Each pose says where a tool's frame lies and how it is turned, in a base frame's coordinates. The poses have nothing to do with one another.
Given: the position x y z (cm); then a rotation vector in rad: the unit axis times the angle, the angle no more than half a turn.
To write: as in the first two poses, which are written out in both.
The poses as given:
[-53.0 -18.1 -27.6 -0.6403 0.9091 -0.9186]
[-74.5 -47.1 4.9 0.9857 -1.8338 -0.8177]
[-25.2 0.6 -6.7 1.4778 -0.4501 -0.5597]
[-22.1 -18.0 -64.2 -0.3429 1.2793 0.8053]
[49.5 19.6 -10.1 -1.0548 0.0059 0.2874]
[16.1 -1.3 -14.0 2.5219 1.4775 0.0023]
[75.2 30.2 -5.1 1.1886 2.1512 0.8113]
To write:
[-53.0 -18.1 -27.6 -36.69 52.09 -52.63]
[-74.5 -47.1 4.9 56.48 -105.07 -46.85]
[-25.2 0.6 -6.7 84.67 -25.79 -32.07]
[-22.1 -18.0 -64.2 -19.65 73.30 46.14]
[49.5 19.6 -10.1 -60.44 0.34 16.47]
[16.1 -1.3 -14.0 144.49 84.65 0.13]
[75.2 30.2 -5.1 68.10 123.25 46.48]

